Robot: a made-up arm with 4 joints.
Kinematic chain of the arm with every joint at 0, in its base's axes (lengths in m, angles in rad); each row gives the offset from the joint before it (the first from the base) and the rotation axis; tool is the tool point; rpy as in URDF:
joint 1: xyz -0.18 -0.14 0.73 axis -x
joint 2: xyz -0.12 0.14 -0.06 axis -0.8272 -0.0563 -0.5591
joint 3: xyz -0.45 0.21 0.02 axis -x
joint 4: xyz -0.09 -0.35 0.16 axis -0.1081 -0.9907 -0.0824
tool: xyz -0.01 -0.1 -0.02 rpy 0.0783 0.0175 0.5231
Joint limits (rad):
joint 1: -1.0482..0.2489
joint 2: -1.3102..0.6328
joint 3: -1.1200..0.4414
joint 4: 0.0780..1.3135
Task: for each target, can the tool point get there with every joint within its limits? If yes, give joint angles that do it. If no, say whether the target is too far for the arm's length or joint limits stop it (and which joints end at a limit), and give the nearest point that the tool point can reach.
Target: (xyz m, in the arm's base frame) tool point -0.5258 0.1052 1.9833
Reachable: no: too far | nearest point -0.8327 -0.0541 1.1692 | short by 0.884 m
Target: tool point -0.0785 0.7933 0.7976
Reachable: no: joint limits stop it (at a limit: joint 1, joint 2, joint 4) | nearest point -0.7259 0.2741 0.4723 | short by 0.891 m
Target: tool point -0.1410 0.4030 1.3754
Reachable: no: joint limits stop it (at a limit: joint 2, joint 3, joint 4) | nearest point -0.8327 0.1481 1.0725 | short by 0.797 m
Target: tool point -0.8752 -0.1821 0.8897
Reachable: yes | joints -0.5114 0.2686 0.0702 0.2424
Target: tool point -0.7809 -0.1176 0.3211
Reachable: yes | joints -0.2006 -0.6712 -0.9352 0.8084
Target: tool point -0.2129 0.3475 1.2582
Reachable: no: joint limits stop it (at a limit: joint 2, joint 3, joint 4) | nearest point -0.8327 0.1635 1.0589 | short by 0.677 m
